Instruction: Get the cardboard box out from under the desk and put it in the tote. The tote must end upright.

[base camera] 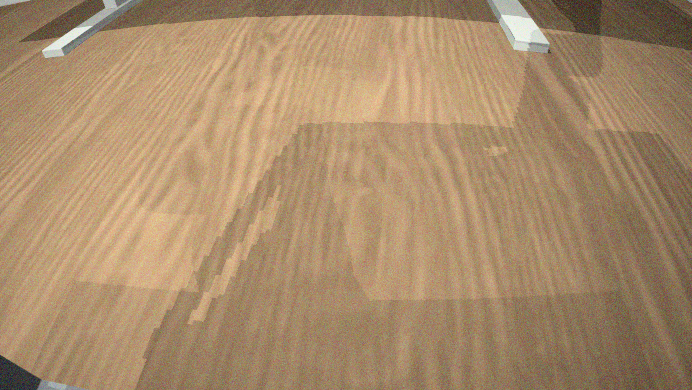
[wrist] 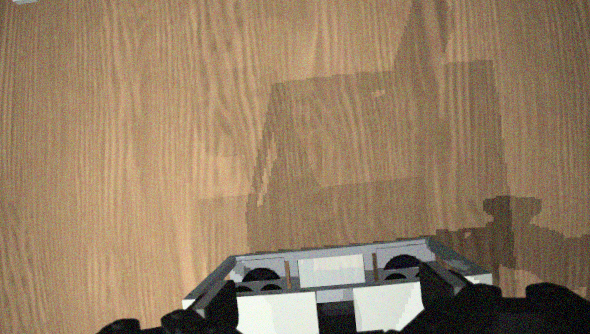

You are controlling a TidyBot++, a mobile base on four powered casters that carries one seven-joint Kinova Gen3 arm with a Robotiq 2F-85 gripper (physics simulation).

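Frame: origin at the arm's base, x ahead, y left, z up, level; centimetres.
Seen in the pictures: gripper, fingertip midpoint: [wrist: 327, 292].
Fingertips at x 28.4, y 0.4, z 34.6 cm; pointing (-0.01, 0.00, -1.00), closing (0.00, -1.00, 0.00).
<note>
A point is followed by its place in that frame.
My gripper [wrist: 327, 292] @(y 0.4, x 28.4, z 34.6 cm) is open, its two black fingers wide apart at the bottom of the wrist view, with no object held between them. It hangs above my own base, whose grey and white frame shows between and beyond the fingers. The desk's white left foot [base camera: 82, 36] @(y 83.8, x 107.8, z -38.0 cm) and right foot [base camera: 526, 35] show at the top of the base view. The cardboard box does not show in either view. The tote does not show in either view.
The wood floor [base camera: 225, 150] @(y 21.4, x 53.2, z -39.6 cm) [wrist: 125, 125] @(y 55.6, x 53.3, z -39.6 cm) stretches from my base to the desk feet, with shadows across it. A dark band of shadow lies between and behind the feet. A small white end piece [wrist: 25, 1] @(y 88.6, x 98.6, z -38.4 cm) shows at the wrist view's top left corner.
</note>
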